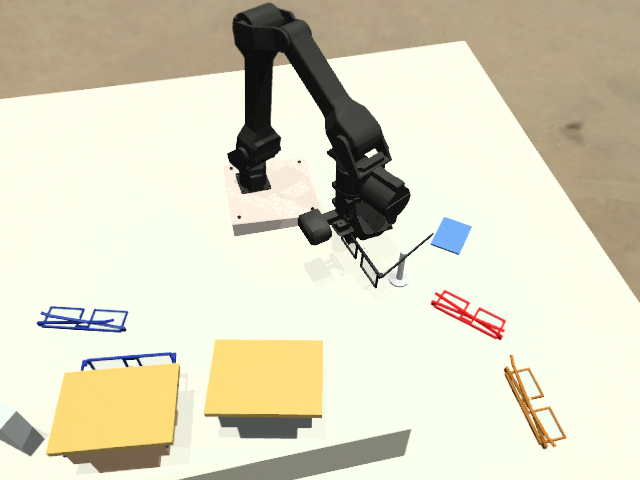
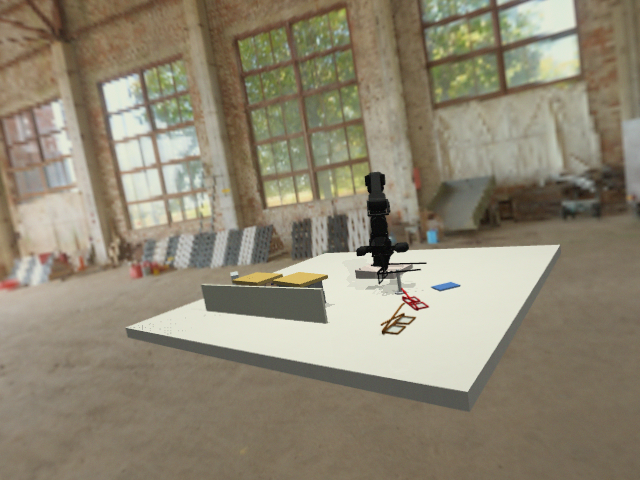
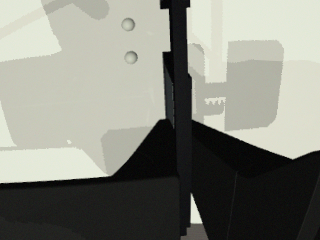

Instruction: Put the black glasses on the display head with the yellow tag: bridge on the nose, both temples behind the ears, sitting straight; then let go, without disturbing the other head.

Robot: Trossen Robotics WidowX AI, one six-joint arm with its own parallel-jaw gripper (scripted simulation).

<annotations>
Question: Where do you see a blue square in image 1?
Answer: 451, 235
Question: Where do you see a grey wall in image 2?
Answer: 289, 303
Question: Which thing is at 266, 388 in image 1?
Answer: A display head.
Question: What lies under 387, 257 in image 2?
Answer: My gripper.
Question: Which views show my gripper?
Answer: Image 1, image 2 and image 3: all of them.
</annotations>
